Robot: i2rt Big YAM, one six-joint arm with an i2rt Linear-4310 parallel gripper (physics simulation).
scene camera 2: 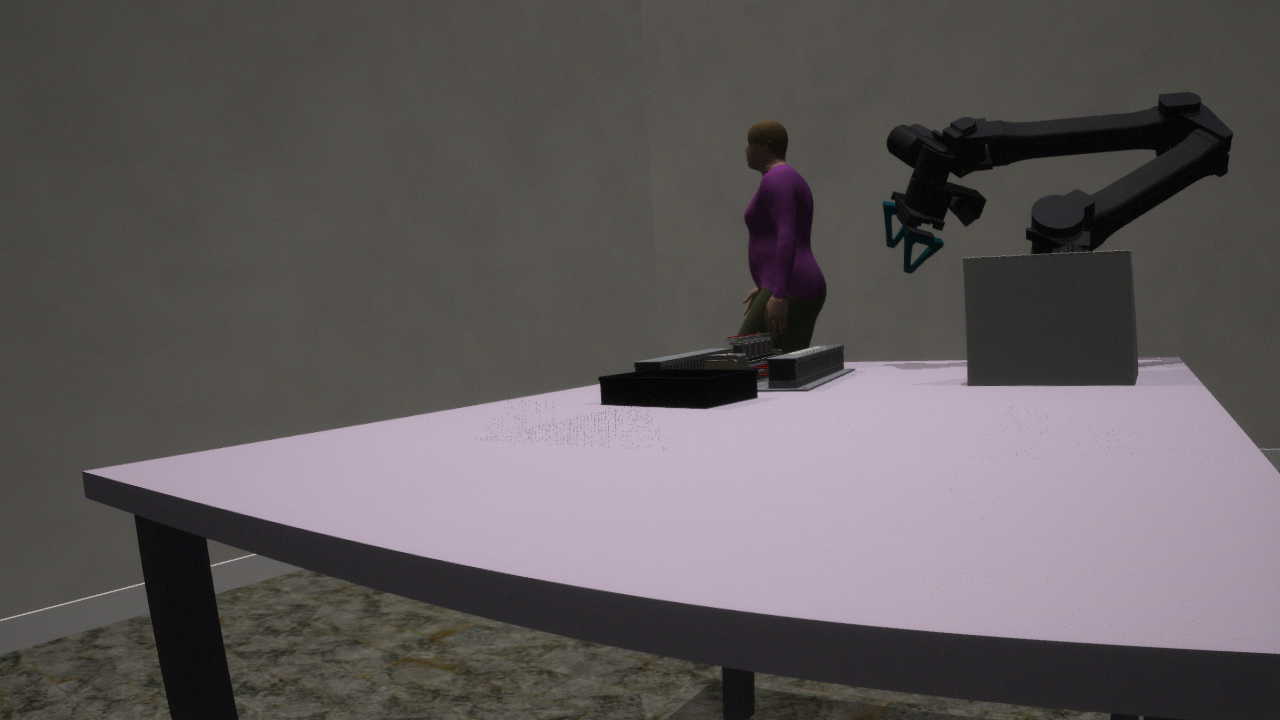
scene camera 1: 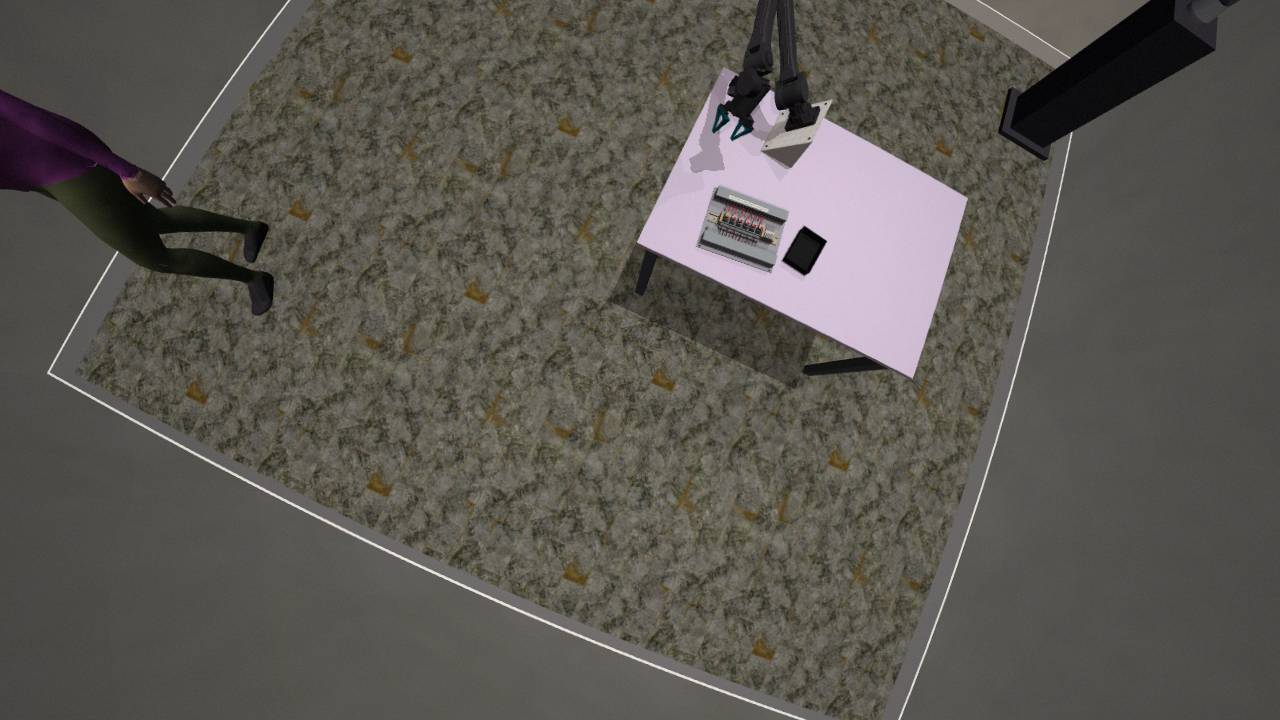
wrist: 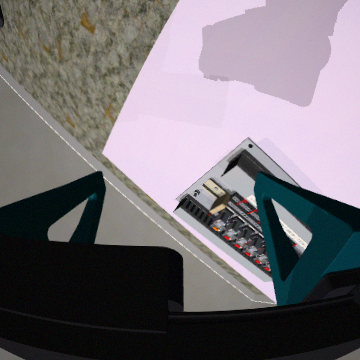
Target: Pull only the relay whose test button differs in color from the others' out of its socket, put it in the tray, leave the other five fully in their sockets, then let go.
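Places are measured from the arm's base along level axes (x right, y up, z back), in centimetres.
Pixels of known places: gripper, fingertip midpoint: [scene camera 2: 898, 259] [scene camera 1: 722, 135] [wrist: 179, 179]; arm's base, link origin: [scene camera 2: 1068, 304] [scene camera 1: 802, 120].
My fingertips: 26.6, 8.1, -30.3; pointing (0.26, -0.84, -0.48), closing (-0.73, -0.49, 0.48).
Observation:
For each thing: its middle in the pictures, then the offset to it from my fingertips, as dx, dy, dz. "spot": a spot on its surface instead. Level surfaces: height alone.
- grey panel, surface spot: [wrist: 237, 184] spot: -9.7, -13.8, -11.0
- end relay, body centre: [scene camera 2: 764, 346] [wrist: 222, 218] -14.6, -13.3, -19.6
- black open-topped tray, surface spot: [scene camera 2: 666, 391] [scene camera 1: 818, 253] spot: -55.0, -16.2, -14.3
- pink table, surface height: dy -18.1
A row of relays [scene camera 1: 747, 222] [wrist: 243, 239] sits in sockets on a grey panel [wrist: 237, 184]. In the wrist view, the end relay [wrist: 218, 225], nearest a tan block, has an orange test button; the other visible buttons look red. The right finger hides part of the row. A black open-topped tray [scene camera 1: 816, 256] [scene camera 2: 666, 391] stands beside the panel; it does not show in the wrist view. My gripper [scene camera 1: 725, 135] [scene camera 2: 899, 257] [wrist: 179, 179] is wide open with nothing between its fingers. It is high above the table, well back from the panel and tray, towards the arm's base.
Grey wire ducts [scene camera 1: 735, 249] [scene camera 2: 810, 365] run along both sides of the relay row. The arm base stands on a grey box [scene camera 2: 1051, 322] on the pink table [scene camera 1: 881, 259] [scene camera 2: 716, 501]. A person [scene camera 1: 89, 192] [scene camera 2: 785, 237] stands away from the table.

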